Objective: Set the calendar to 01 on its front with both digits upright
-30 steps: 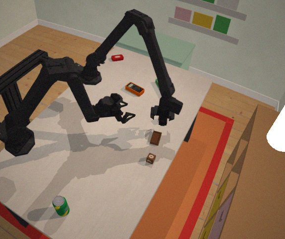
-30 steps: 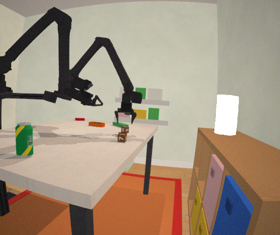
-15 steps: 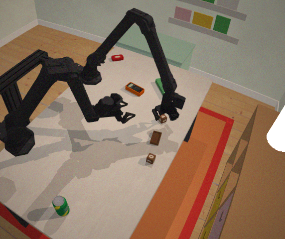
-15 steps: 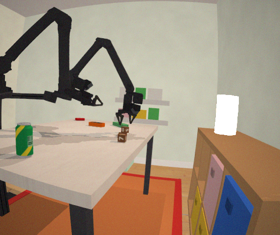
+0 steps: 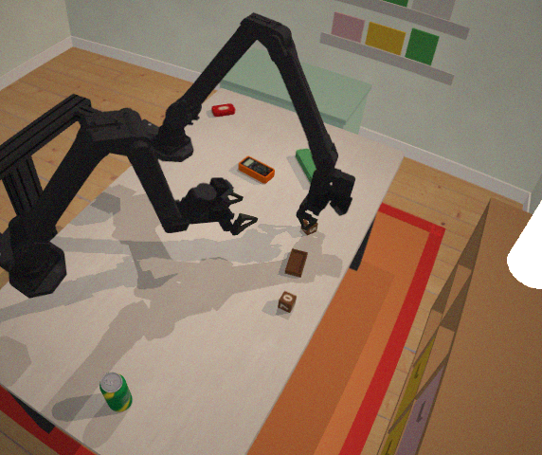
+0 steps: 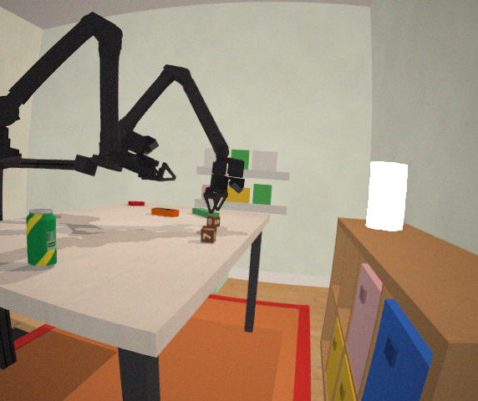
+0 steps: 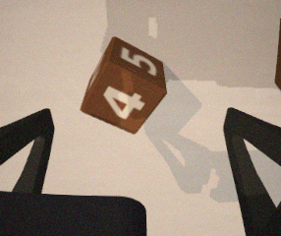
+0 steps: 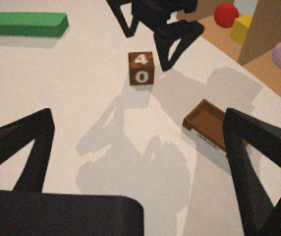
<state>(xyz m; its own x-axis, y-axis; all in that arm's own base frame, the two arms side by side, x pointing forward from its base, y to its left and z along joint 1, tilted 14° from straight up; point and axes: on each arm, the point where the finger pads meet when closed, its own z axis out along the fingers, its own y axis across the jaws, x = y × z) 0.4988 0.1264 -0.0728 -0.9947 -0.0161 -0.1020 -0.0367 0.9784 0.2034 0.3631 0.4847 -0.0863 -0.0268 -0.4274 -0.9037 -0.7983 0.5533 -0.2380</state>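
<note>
My left gripper is now 300 mm to the left of the brown number cube, 70 mm short of it and 50 mm above it. The rest, counted from my left hand: red item: 630 mm behind, 460 mm to the left, 50 mm below; then brown tray: 150 mm to the right, 60 mm below, 20 mm ahead; then orange multimeter: 300 mm behind, 170 mm to the left, 50 mm below.
</note>
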